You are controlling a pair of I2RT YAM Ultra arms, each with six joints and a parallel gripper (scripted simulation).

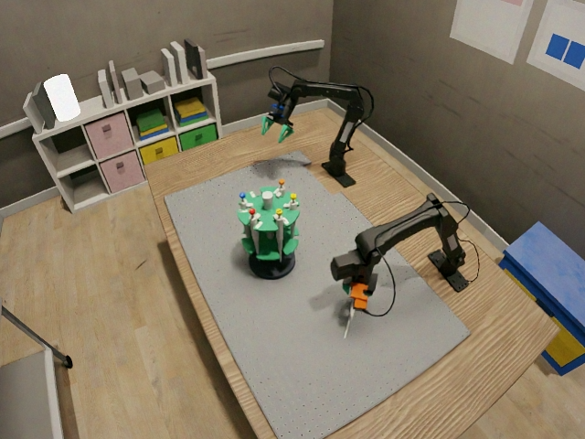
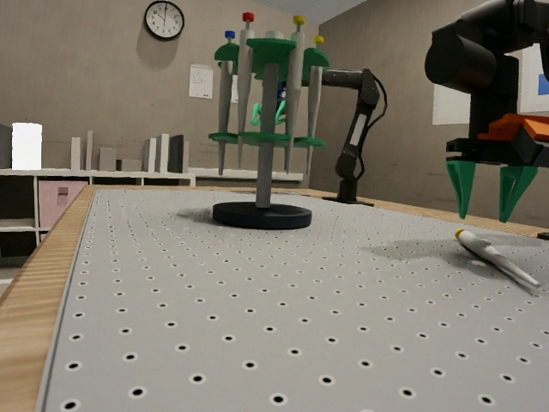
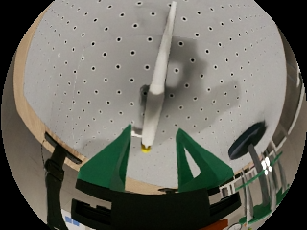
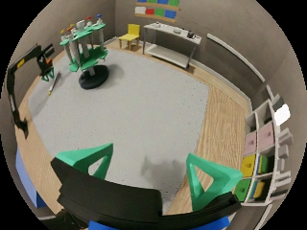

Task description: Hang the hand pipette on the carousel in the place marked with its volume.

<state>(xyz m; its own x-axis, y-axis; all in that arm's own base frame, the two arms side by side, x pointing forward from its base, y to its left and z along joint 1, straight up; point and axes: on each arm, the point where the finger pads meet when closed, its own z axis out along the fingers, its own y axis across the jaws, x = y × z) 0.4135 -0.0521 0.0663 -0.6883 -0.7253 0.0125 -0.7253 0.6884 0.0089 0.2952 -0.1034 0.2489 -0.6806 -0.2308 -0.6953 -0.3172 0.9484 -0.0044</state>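
Right now the hand pipette is 1 cm ahead of my left hand, 2 cm to the left of it and 5 cm below it.
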